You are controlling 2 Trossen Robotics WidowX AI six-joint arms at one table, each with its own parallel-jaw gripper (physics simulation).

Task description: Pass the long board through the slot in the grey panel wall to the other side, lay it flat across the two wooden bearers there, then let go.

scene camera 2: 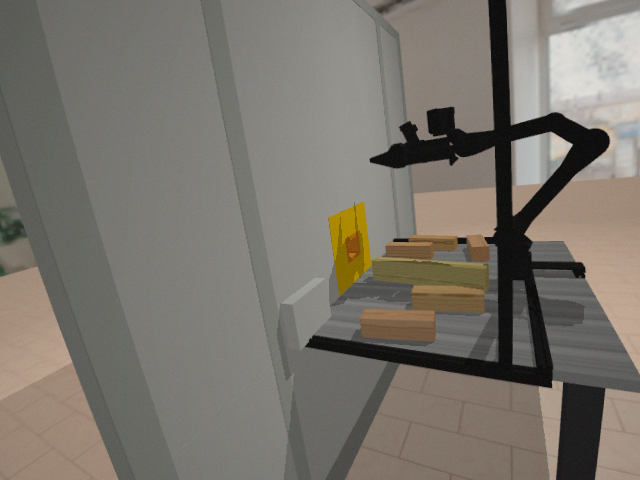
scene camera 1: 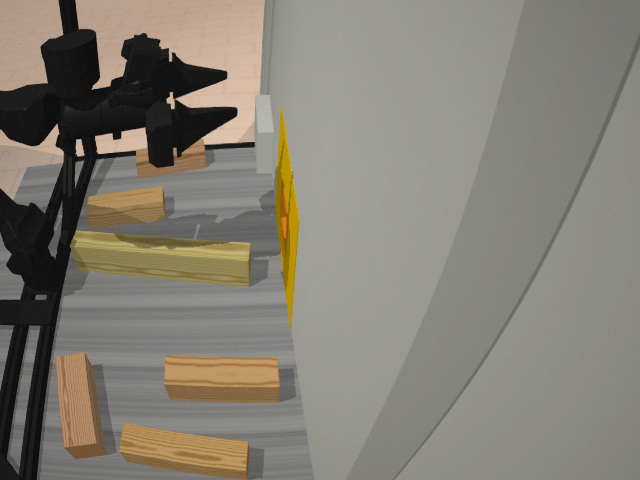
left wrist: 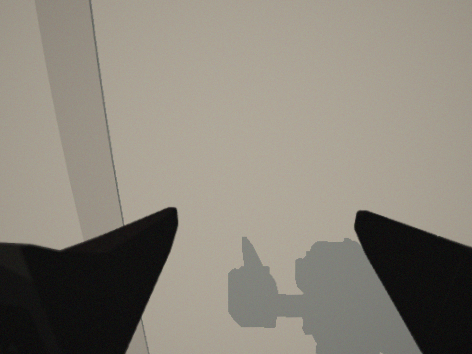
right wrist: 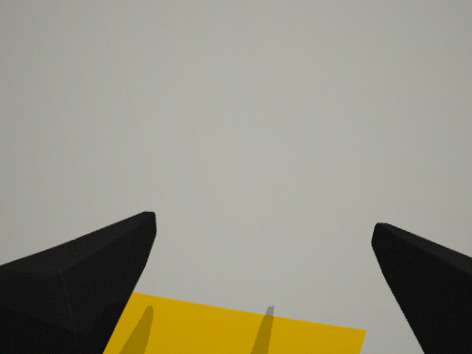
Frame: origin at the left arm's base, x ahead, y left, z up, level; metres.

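Seen in the pictures: left gripper, fingertip midpoint: [left wrist: 265, 217]; right gripper, fingertip midpoint: [scene camera 2: 373, 160] [scene camera 1: 231, 92] [right wrist: 264, 228]; right arm's base, link origin: [scene camera 2: 516, 275] [scene camera 1: 42, 280].
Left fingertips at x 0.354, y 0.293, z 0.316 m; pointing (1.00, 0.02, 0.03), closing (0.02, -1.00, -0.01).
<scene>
A point is followed by its place in that frame.
The long board [scene camera 1: 160, 262] @(z 0.023, x 0.682, y -0.012 m) [scene camera 2: 429, 273] @(z 0.018, x 0.707, y -0.052 m), yellow-green wood, lies flat on the table, one end near the grey panel wall [scene camera 1: 387, 155] @(z 0.480, x 0.482, y 0.332 m) [scene camera 2: 310, 129] @(z 0.429, x 0.483, y -0.187 m) [left wrist: 250, 125] @(z 0.355, x 0.432, y 0.301 m) [right wrist: 250, 125] @(z 0.362, x 0.482, y -0.008 m). The slot [scene camera 1: 283, 219] @(z 0.064, x 0.482, y -0.054 m) [scene camera 2: 352, 248] @(z 0.072, x 0.464, y 0.002 m) shows orange inside a yellow square. My right gripper [scene camera 1: 231, 93] @(z 0.334, x 0.560, y 0.009 m) [scene camera 2: 371, 159] @(z 0.334, x 0.560, y 0.009 m) [right wrist: 264, 228] @(z 0.334, x 0.560, y 0.009 m) is open and empty, high above the table, pointing at the panel above the slot. My left gripper [left wrist: 265, 217] @(z 0.316, x 0.354, y 0.293 m) is open and empty, facing the panel; it does not show in the scene views. The two bearers beyond the panel cannot be made out.
Several shorter wooden blocks lie around the board, including one [scene camera 1: 222, 378] @(z 0.031, x 0.588, y 0.204 m) near the panel and one [scene camera 1: 126, 206] @(z 0.024, x 0.760, y -0.148 m) [scene camera 2: 447, 299] @(z 0.010, x 0.772, y -0.190 m) beside the board. A light grey block [scene camera 1: 264, 134] @(z 0.076, x 0.500, y -0.270 m) [scene camera 2: 310, 312] @(z 0.034, x 0.512, y -0.356 m) stands against the panel. A black frame [scene camera 2: 502, 129] @(z 0.356, x 0.888, y -0.374 m) stands at the table [scene camera 2: 594, 335] @(z -0.019, x 1.031, y -0.238 m).
</scene>
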